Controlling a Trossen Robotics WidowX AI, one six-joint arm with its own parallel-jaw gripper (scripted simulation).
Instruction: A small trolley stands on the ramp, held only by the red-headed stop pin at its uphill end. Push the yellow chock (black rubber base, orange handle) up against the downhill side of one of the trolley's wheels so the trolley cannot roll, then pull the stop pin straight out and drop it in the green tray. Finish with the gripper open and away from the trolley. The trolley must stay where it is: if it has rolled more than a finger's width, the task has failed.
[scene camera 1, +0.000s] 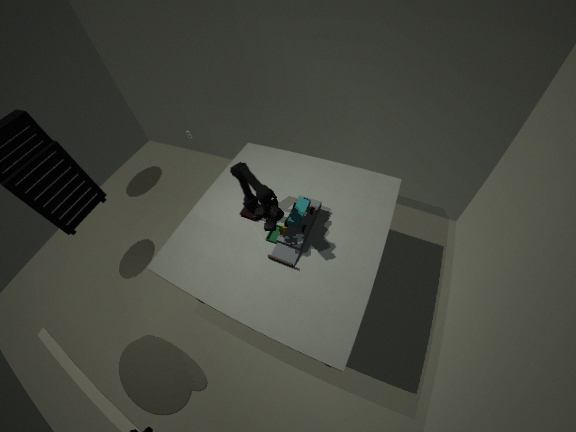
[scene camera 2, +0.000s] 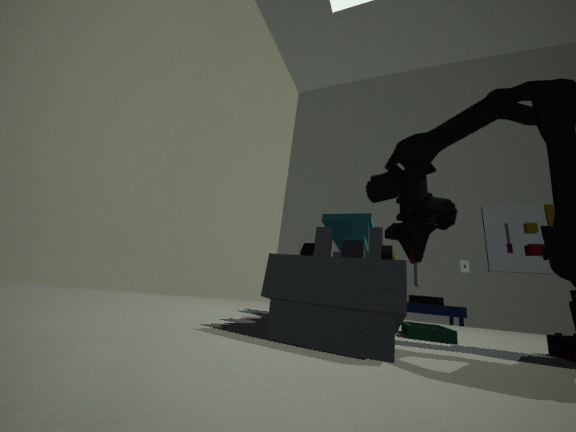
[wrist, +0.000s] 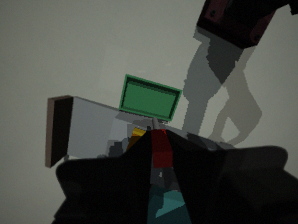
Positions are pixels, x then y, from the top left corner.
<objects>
The gripper (wrist: 157, 134) is 11 cm from the lens. A red-headed stop pin (wrist: 162, 152): 8 cm from the lens. A brown stop bar (wrist: 59, 112): 25 cm from the lens. A grey ramp block (wrist: 123, 125): 19 cm from the lens. The marked spots on the brown stop bar and the grey ramp block are 12 cm apart.
</objects>
